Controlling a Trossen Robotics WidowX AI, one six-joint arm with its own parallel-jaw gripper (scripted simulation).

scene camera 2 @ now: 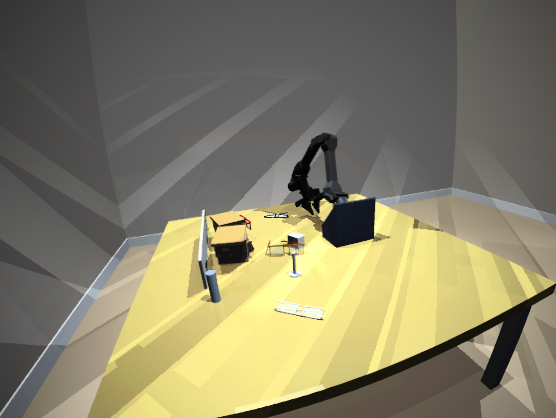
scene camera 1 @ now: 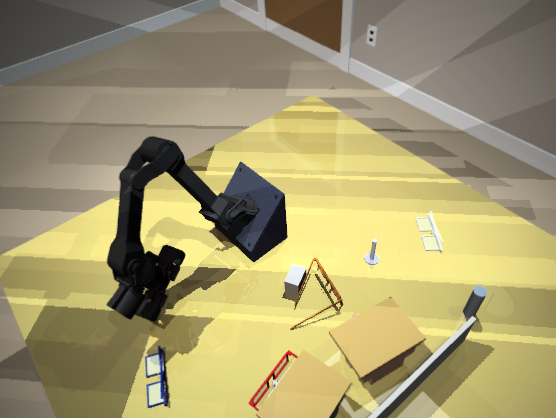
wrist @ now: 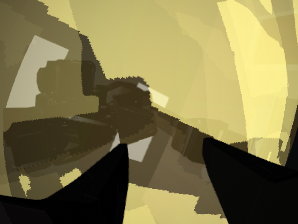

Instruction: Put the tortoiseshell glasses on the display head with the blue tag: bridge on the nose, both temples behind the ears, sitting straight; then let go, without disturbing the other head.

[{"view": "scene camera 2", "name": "display head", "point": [231, 245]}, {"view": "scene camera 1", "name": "my gripper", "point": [169, 288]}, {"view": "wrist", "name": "my gripper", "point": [166, 148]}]
